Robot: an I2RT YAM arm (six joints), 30 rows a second.
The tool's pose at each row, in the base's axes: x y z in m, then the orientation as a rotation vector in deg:
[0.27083 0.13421 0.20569 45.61 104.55 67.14]
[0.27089 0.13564 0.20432 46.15 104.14 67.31]
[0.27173 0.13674 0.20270 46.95 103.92 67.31]
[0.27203 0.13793 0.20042 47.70 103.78 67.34]
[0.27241 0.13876 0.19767 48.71 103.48 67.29]
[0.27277 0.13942 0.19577 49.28 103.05 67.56]
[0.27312 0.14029 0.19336 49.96 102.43 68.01]
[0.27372 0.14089 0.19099 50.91 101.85 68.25]
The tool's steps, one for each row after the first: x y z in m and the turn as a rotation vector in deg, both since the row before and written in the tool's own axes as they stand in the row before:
[0.00156 -0.00073 0.00098 -0.09 -0.31 0.45]
[0.00099 -0.00103 0.00158 0.20 -0.31 0.55]
[0.00149 -0.00167 0.00130 0.21 -0.22 0.53]
[0.00127 -0.00223 0.00134 0.27 -0.42 0.67]
[0.00090 -0.00151 0.00105 -0.13 -0.27 0.53]
[0.00120 -0.00193 0.00124 -0.27 -0.32 0.69]
[0.00083 -0.00197 0.00133 -0.04 -0.45 0.78]

